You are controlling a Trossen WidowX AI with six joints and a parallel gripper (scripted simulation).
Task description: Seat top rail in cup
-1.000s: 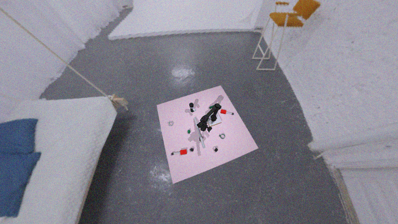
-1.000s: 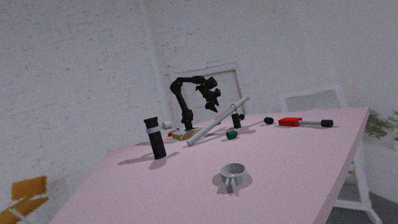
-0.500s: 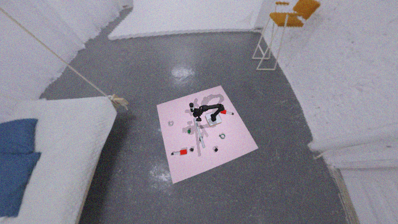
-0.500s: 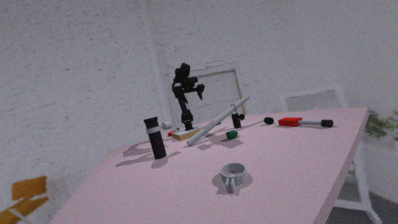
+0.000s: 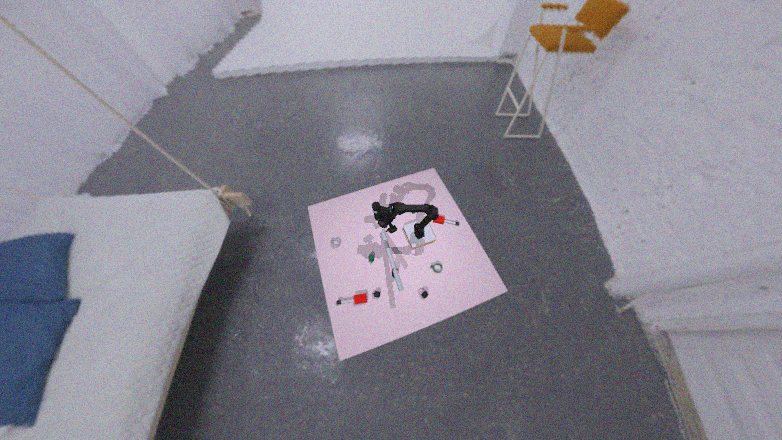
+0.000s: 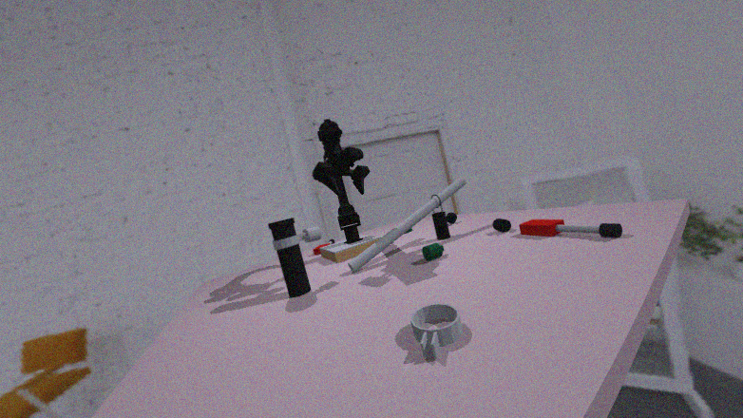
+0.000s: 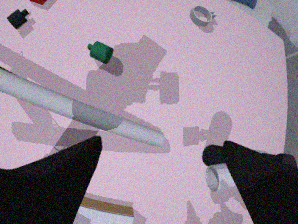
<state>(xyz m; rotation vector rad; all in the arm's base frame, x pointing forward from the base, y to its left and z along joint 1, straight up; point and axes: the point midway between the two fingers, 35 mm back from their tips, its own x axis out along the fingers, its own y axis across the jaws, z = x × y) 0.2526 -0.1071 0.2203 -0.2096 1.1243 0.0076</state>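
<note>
Right now the grey rail-end cup is 50 mm behind my gripper tip, 150 mm to the right of it and 90 mm below it. The rest, counted from my gripper tip: green piece (170 mm ahead, 120 mm to the left, 210 mm below).
</note>
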